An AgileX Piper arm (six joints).
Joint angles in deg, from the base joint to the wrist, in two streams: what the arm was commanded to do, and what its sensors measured. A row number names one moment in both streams.
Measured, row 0:
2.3, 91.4, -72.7, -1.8, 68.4, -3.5
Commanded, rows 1 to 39:
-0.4, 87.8, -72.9, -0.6, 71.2, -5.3
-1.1, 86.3, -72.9, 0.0, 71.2, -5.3
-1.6, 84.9, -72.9, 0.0, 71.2, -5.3
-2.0, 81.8, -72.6, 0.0, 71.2, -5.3
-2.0, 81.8, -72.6, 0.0, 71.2, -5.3
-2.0, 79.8, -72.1, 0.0, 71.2, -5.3
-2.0, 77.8, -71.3, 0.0, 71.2, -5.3
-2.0, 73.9, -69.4, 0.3, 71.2, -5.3
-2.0, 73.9, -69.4, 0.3, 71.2, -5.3
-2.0, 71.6, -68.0, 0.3, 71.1, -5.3
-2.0, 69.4, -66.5, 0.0, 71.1, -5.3
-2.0, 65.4, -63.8, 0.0, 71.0, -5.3
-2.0, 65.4, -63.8, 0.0, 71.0, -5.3
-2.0, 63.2, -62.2, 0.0, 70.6, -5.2
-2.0, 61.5, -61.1, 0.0, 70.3, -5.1
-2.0, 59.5, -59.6, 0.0, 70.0, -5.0
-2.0, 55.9, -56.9, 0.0, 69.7, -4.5
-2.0, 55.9, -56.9, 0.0, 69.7, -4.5
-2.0, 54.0, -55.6, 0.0, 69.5, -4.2
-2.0, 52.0, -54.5, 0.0, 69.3, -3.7
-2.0, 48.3, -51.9, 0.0, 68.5, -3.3
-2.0, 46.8, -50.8, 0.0, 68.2, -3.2
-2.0, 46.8, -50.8, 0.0, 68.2, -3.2
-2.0, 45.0, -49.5, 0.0, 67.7, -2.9
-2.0, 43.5, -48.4, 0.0, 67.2, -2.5
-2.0, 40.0, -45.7, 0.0, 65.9, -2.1
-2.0, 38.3, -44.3, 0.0, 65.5, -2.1
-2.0, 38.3, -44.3, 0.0, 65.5, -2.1
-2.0, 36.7, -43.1, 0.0, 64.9, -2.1
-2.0, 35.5, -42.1, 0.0, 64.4, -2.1
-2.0, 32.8, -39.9, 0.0, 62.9, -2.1
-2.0, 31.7, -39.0, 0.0, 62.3, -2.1
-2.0, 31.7, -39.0, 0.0, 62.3, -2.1
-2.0, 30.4, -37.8, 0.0, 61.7, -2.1
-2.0, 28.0, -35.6, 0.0, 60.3, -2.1
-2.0, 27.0, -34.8, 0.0, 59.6, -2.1
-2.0, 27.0, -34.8, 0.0, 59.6, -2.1
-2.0, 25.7, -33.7, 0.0, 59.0, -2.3
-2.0, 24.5, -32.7, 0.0, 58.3, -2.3
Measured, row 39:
-1.7, 26.5, -34.1, 0.0, 59.9, -2.3
